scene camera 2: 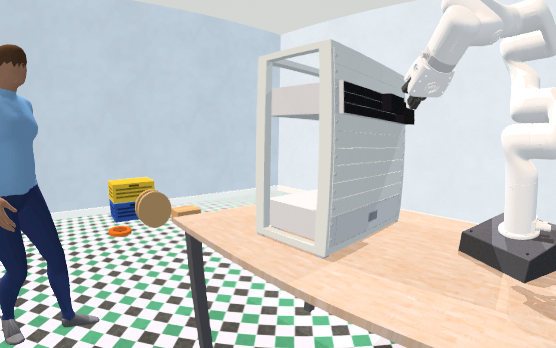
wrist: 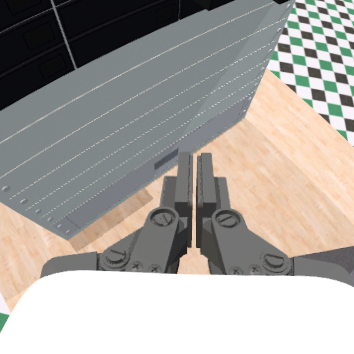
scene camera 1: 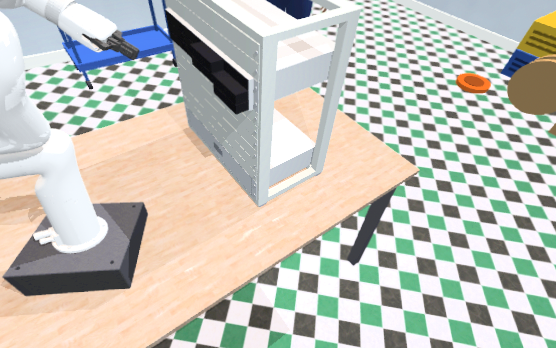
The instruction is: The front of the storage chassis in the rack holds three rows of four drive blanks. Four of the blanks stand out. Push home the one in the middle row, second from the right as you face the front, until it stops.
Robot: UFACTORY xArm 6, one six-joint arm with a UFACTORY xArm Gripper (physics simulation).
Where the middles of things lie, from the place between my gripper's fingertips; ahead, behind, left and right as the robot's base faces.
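Rack (scene camera 1: 232, 68) located 29 cm ahead of my hand, 6 cm to the right of it and 13 cm below it.
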